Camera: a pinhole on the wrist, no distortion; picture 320 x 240 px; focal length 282.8 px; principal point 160.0 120.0 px. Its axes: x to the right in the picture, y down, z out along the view. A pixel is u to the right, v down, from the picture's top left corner.
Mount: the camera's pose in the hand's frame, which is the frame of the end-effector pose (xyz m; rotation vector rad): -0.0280 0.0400 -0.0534 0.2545 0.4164 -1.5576
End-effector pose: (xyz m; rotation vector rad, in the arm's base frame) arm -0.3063 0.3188 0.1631 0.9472 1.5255 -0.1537
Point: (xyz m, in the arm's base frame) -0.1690 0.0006 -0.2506
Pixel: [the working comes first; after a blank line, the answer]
In the camera's frame: 0.1144 0.2099 0.5634

217.4 225.4
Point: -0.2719 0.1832 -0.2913
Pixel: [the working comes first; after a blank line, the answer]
In the camera's frame: 0.1510 0.3372 0.3959

outside the picture
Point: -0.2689 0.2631 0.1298
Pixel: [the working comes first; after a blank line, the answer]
In the camera's frame: 0.0088 0.0222 0.1424

177.5 164.1
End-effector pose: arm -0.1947 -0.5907 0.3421 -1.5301 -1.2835 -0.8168
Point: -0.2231 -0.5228 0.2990
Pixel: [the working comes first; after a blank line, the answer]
In the camera's frame: -0.0031 -0.0089 0.1454

154.1 102.7
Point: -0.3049 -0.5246 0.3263
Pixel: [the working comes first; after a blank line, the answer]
In the camera's frame: 0.0768 -0.0035 0.1776

282.3 114.5
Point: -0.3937 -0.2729 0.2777
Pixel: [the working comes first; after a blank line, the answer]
In the camera's frame: 0.0376 -0.0098 0.4459

183.8 113.8
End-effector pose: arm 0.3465 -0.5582 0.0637 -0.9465 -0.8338 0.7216
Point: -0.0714 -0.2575 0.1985
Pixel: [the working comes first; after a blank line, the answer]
In the camera's frame: -0.2681 0.0489 0.5184

13.7 146.7
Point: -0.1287 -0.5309 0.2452
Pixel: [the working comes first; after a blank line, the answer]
In the camera's frame: -0.1105 -0.1864 0.5156

99.4 17.8
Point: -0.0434 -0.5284 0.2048
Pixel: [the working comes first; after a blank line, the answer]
In the camera's frame: -0.0977 -0.1451 0.4317

96.0 24.9
